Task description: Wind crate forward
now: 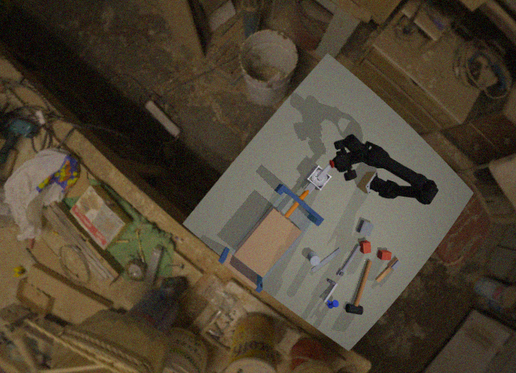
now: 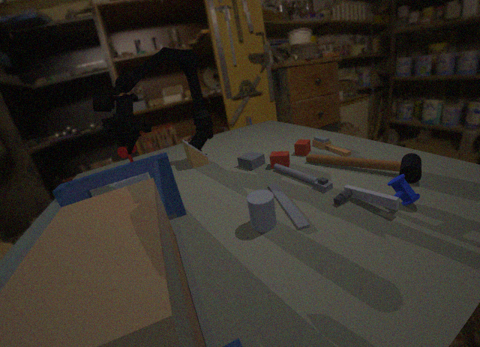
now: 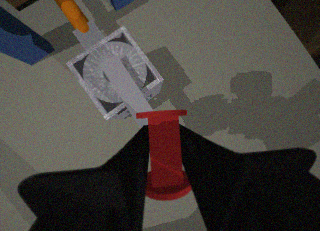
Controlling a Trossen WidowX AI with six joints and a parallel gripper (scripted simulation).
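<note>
Now: the red-knobbed handle 3 cm below my gripper tip, 3 cm ahead of it and 1 cm to the left of it. The rest, counted from my gripper tip: grey winch 10 cm below, 7 cm ahead; then blue steel frame 25 cm ahead, 3 cm to the left, 3 cm below; then red knob 1 cm to the left, 1 cm behind.
</note>
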